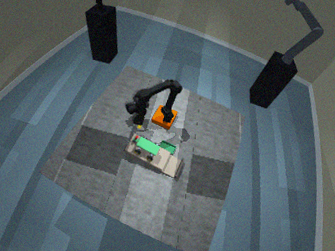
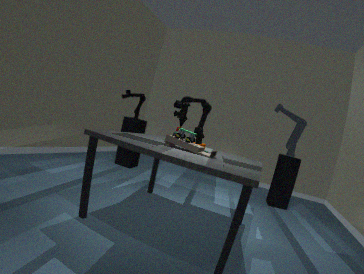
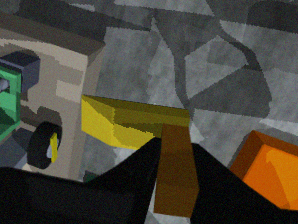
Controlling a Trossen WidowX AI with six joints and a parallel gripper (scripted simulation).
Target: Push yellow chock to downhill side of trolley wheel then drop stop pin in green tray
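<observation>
Right now my gripper tip is 2 cm short of the yellow chock and 1 cm above it. The rest, counted from my gripper tip: beige ramp: 17 cm ahead, 11 cm to the left, 13 cm below; stop pin: 14 cm ahead, 1 cm to the left, 4 cm below; green trolley: 17 cm ahead, 11 cm to the left, 6 cm below.
</observation>
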